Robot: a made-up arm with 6 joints.
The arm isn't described. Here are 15 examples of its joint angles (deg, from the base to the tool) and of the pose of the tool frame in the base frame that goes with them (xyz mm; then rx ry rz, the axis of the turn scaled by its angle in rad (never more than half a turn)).
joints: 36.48 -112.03 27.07 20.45 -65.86 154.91
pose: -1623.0 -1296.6 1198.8 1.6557 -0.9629 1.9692
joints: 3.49 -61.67 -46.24 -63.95 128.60 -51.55
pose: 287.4 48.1 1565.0 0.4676 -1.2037 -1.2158
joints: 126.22 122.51 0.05 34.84 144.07 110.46
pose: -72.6 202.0 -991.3 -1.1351 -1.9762 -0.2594
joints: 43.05 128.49 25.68 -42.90 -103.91 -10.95
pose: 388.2 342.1 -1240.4 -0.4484 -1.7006 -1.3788
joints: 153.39 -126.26 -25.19 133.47 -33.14 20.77
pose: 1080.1 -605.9 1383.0 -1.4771 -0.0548 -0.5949
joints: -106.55 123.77 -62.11 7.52 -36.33 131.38
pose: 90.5 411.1 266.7 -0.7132 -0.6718 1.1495
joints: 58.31 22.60 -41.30 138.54 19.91 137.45
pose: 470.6 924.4 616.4 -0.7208 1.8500 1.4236
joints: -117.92 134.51 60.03 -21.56 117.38 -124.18
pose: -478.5 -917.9 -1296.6 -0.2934 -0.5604 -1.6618
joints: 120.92 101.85 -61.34 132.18 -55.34 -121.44
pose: 60.4 -256.3 107.3 1.9712 0.3564 -0.0266
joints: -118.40 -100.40 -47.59 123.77 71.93 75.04
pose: 264.1 278.1 1643.7 0.7832 -0.1292 -0.5255
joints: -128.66 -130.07 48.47 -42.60 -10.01 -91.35
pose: 1391.1 1747.1 95.7 -2.3007 -0.2387 -0.1055
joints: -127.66 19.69 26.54 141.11 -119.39 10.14
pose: -934.6 -1370.7 1973.8 -1.6469 -1.1801 -0.2395
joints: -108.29 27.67 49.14 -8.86 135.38 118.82
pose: -572.2 -1646.4 2188.7 -0.7550 -0.3301 1.4311
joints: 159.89 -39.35 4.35 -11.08 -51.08 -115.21
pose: -197.3 114.7 2554.6 0.5048 -0.7990 -2.6498
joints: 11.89 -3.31 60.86 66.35 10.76 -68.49
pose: 464.5 132.6 3072.3 -1.3094 -0.5092 -0.5995
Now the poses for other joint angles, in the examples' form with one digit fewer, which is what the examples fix.
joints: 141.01 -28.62 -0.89 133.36 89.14 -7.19
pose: -475 323 2362 0.485 -2.888 -0.925
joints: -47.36 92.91 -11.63 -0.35 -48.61 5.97
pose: 521 -554 -587 0.289 1.993 2.034
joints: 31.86 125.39 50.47 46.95 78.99 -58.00
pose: 1073 650 -1149 -1.093 -0.020 1.488
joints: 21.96 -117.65 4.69 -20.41 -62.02 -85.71
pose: -1569 -672 1397 -0.311 -0.679 1.015
